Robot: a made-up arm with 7 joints. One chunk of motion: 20 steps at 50 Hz.
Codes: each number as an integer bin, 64 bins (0 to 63) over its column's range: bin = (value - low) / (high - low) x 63, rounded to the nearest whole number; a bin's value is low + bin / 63 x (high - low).
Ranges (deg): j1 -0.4..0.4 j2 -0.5..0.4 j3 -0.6..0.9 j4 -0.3..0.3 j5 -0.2..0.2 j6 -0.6..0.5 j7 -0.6..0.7
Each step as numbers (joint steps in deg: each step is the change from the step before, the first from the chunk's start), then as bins.
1 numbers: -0.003 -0.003 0.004 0.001 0.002 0.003 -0.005
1 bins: 31 35 25 32 32 35 29
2 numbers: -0.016 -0.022 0.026 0.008 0.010 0.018 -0.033
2 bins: 30 33 26 32 33 35 27
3 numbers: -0.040 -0.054 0.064 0.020 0.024 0.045 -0.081
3 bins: 28 31 28 34 35 37 25
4 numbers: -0.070 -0.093 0.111 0.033 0.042 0.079 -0.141
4 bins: 26 28 30 35 38 39 22
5 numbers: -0.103 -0.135 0.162 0.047 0.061 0.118 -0.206
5 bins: 23 26 32 36 41 41 19
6 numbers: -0.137 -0.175 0.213 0.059 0.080 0.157 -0.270
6 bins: 21 23 34 38 44 43 16
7 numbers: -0.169 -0.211 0.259 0.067 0.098 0.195 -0.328
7 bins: 18 20 36 39 47 46 13
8 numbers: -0.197 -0.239 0.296 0.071 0.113 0.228 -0.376
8 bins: 16 18 38 39 49 47 11
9 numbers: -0.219 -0.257 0.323 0.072 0.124 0.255 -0.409
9 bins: 14 17 39 39 51 49 9
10 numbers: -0.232 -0.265 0.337 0.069 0.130 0.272 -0.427
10 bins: 13 16 39 39 52 50 8
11 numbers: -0.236 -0.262 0.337 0.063 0.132 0.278 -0.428
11 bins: 13 17 39 38 52 50 8
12 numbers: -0.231 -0.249 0.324 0.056 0.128 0.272 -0.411
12 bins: 13 18 39 37 52 50 9
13 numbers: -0.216 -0.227 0.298 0.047 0.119 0.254 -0.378
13 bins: 14 19 38 36 50 49 11
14 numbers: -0.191 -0.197 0.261 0.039 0.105 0.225 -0.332
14 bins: 16 21 36 36 48 47 13
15 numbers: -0.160 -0.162 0.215 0.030 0.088 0.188 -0.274
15 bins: 19 24 34 35 45 45 16
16 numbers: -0.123 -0.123 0.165 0.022 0.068 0.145 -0.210
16 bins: 22 26 32 34 42 43 19
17 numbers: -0.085 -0.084 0.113 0.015 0.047 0.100 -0.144
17 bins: 25 29 30 33 39 40 22
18 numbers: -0.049 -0.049 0.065 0.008 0.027 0.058 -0.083
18 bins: 28 32 28 32 36 38 25
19 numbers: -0.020 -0.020 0.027 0.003 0.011 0.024 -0.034
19 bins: 30 34 26 32 33 36 27
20 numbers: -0.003 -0.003 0.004 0.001 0.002 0.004 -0.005
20 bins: 31 35 25 32 32 35 29
